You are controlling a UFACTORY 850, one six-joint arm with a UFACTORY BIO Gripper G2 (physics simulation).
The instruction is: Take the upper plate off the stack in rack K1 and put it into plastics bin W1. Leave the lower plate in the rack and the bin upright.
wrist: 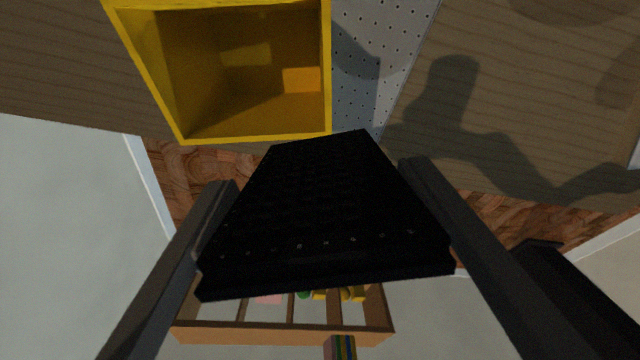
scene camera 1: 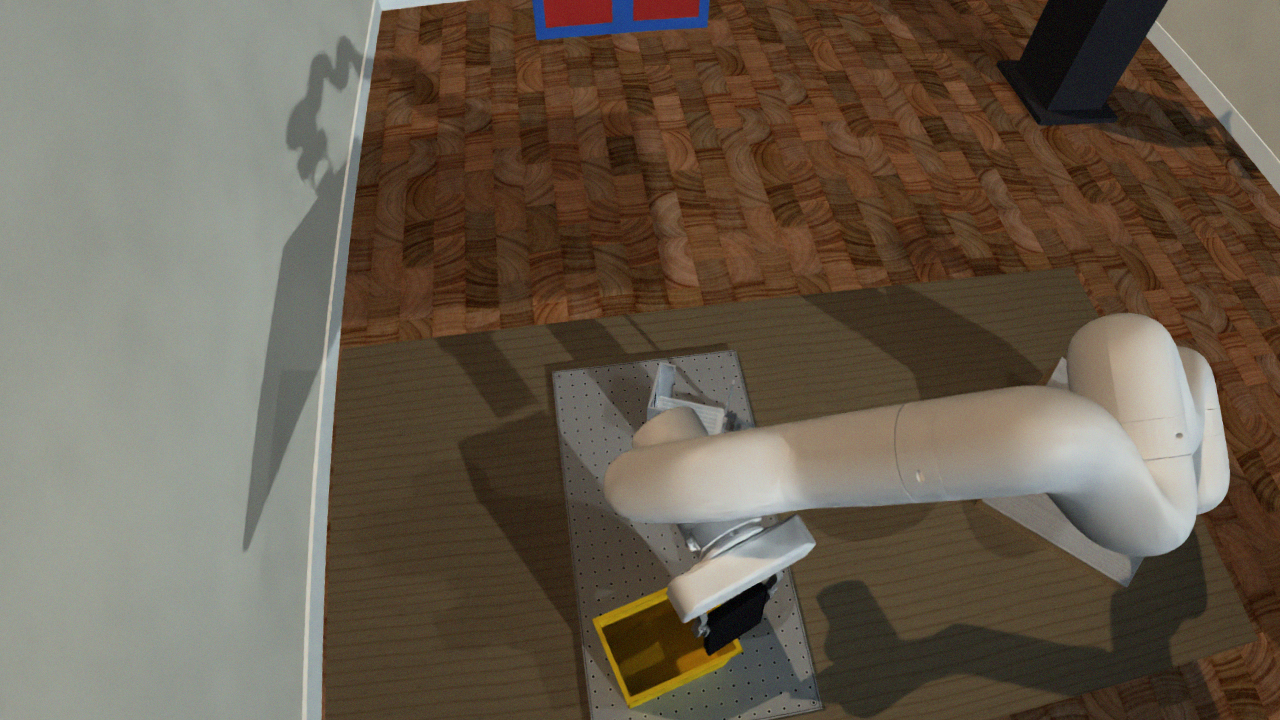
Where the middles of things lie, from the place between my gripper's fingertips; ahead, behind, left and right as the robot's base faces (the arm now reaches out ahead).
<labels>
My gripper is now 1 cm to the right of the black well plate (scene camera 1: pixel 743 612) and 1 cm above it. Also, from my hand: pale plate (scene camera 1: pixel 711 417) (41 cm to the right, 28 cm below, 4 cm behind); then yellow bin W1 (wrist: pixel 217 79) (22 cm below, 8 cm ahead, 1 cm to the right).
</labels>
